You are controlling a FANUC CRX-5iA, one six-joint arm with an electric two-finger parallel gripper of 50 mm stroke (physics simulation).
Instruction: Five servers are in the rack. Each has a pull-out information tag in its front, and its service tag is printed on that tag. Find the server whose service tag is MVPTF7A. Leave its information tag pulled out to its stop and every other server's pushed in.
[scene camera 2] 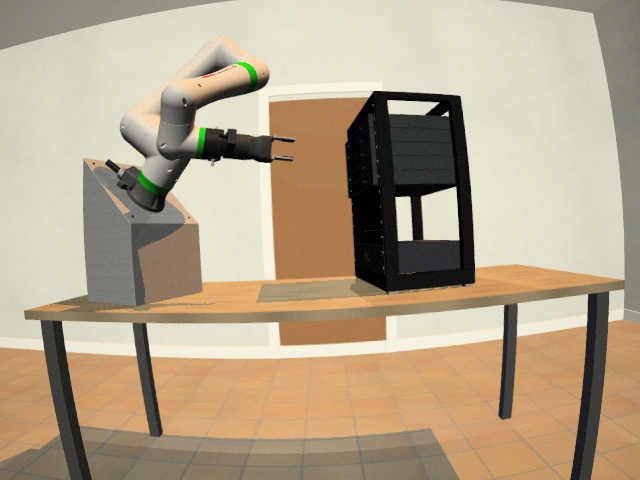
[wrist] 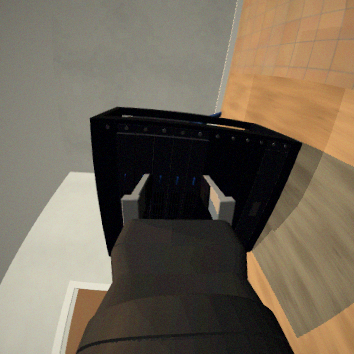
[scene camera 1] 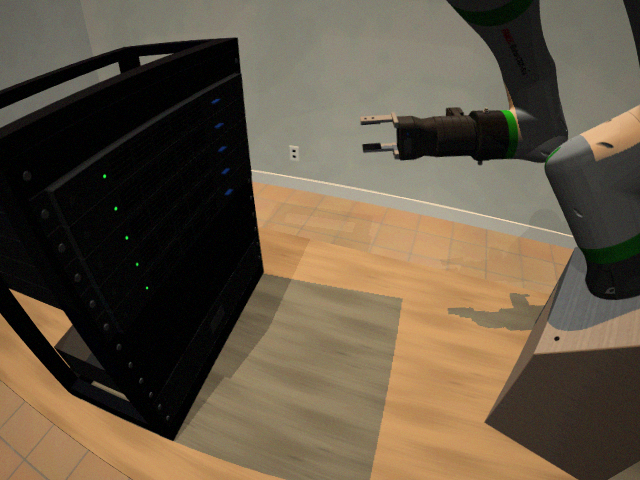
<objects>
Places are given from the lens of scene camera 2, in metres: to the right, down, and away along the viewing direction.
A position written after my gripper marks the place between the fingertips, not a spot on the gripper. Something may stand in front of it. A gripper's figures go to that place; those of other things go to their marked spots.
my gripper point(scene camera 2: 293, 149): -0.08, -0.26, 1.19
black rack point(scene camera 2: 405, 155): 0.26, -0.26, 1.24
</objects>
